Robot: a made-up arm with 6 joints.
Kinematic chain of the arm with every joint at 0, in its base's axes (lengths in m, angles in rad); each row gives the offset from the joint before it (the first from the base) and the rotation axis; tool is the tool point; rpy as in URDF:
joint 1: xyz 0 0 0.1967 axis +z
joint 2: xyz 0 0 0 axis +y
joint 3: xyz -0.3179 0 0.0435 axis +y
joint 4: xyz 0.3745 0 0.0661 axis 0.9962 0 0.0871
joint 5: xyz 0 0 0 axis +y
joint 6: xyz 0.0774 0 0.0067 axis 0.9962 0 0.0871
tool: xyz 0 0 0 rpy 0 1.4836 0
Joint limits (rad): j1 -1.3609..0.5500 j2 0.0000..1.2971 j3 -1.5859..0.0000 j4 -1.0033..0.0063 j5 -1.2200..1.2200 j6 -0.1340..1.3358
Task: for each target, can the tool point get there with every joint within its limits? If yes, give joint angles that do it. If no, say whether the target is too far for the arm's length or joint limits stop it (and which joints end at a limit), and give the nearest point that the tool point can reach.
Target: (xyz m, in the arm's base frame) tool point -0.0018 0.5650 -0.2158
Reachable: no: joint limits stop it (at a limit: joint 1, joint 2, joint 3, joint 4) | nearest point 0.1189 0.1270 0.1306 | short by 0.571 m
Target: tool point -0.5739 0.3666 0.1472
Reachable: no: joint limits stop it (at a limit: joint 2, joint 3, joint 5) | nearest point -0.3918 0.2503 0.6328 | short by 0.532 m
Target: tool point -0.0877 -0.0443 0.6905
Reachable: yes | joints 0.3004 0.1547 -1.1154 -0.8317 0.2890 0.8281
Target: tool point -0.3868 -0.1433 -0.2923
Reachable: no: joint limits stop it (at a limit: joint 1, joint 2, joint 3, joint 4) | nearest point -0.0249 -0.1177 0.1125 | short by 0.544 m
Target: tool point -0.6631 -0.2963 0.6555
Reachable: no: too far | nearest point -0.4245 -0.1897 0.6328 | short by 0.262 m
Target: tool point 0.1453 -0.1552 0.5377
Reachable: yes | joints -0.8291 0.6356 -0.7256 -0.5016 -0.0627 -0.0056
